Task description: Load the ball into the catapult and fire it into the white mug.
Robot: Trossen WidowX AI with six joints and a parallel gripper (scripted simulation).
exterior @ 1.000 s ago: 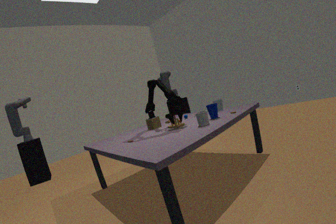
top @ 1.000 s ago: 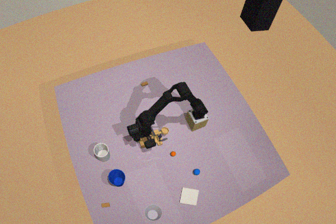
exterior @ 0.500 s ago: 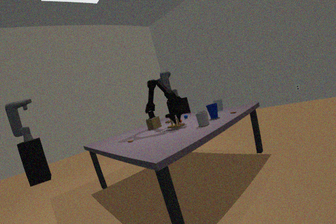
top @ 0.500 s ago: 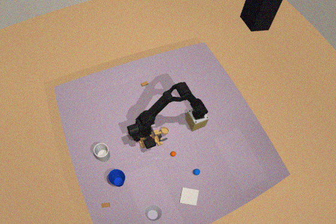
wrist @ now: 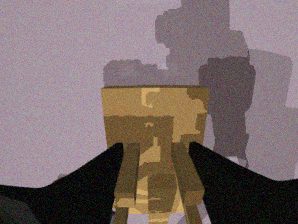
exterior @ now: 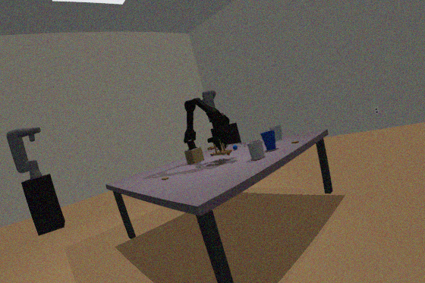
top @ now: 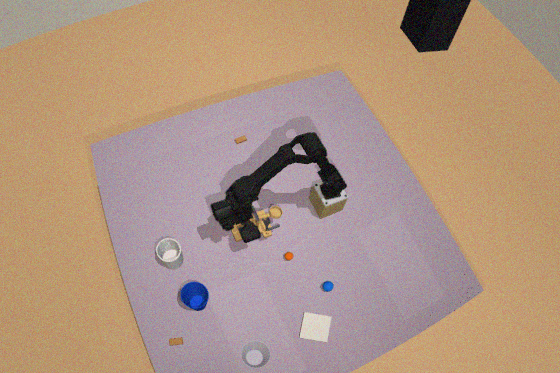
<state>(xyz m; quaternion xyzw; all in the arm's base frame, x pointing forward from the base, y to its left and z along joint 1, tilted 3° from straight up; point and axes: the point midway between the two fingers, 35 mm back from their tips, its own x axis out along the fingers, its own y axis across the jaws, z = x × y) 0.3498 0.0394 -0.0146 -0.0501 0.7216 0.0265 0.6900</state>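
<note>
Now: the orange ball 14 cm to the left of my gripper tip, 14 cm behind it and 6 cm below it. The rest, counted from my gripper tip: blue cup: 23 cm to the left, 23 cm ahead, 5 cm below; white mug: 28 cm ahead, 5 cm below, 4 cm to the left; wooden catapult: 7 cm behind, 2 cm above, 1 cm to the left.
</note>
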